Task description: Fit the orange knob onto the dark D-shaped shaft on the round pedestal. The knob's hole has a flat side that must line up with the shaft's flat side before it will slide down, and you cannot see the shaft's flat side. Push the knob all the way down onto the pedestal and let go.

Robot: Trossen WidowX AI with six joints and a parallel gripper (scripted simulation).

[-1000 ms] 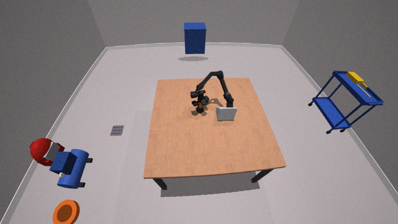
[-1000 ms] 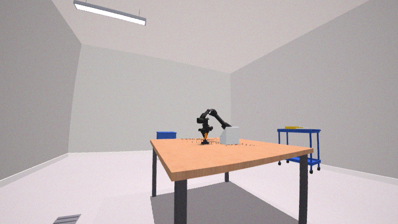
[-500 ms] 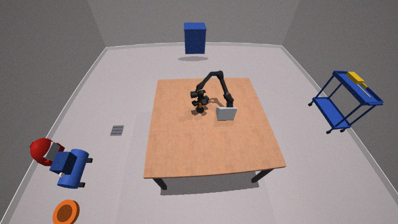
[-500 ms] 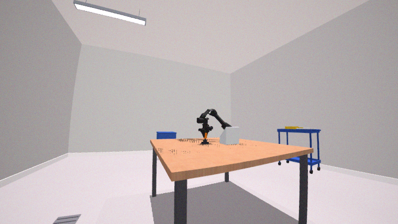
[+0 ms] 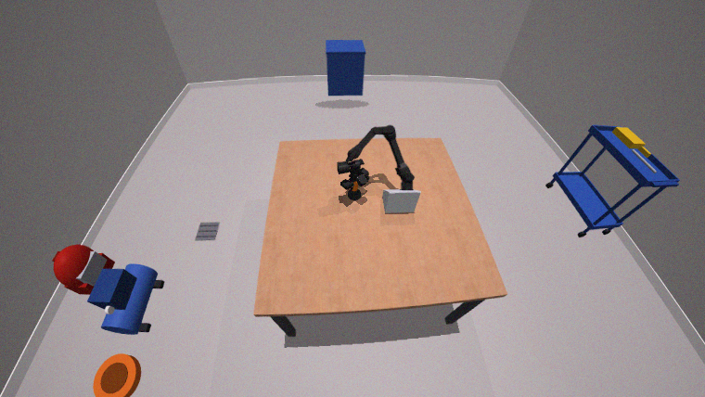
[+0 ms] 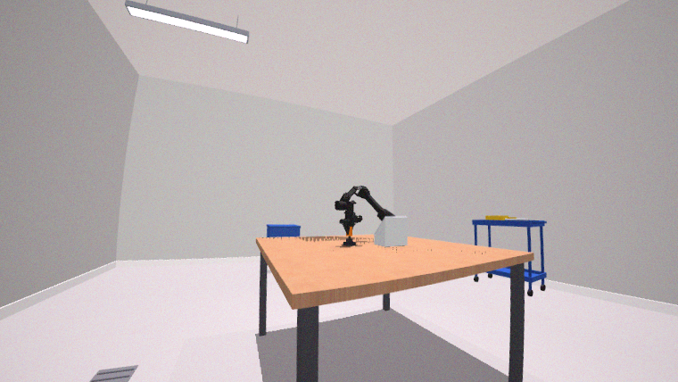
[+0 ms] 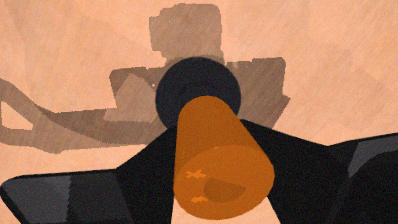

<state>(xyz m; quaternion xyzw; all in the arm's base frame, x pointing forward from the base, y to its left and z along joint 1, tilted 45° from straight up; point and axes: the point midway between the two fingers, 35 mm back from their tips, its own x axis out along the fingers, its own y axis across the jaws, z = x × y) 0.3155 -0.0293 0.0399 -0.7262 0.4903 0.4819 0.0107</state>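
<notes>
The orange knob lies 20 mm above my gripper tip. From my gripper tip the other things lie so: dark round pedestal (40 mm below).
</notes>
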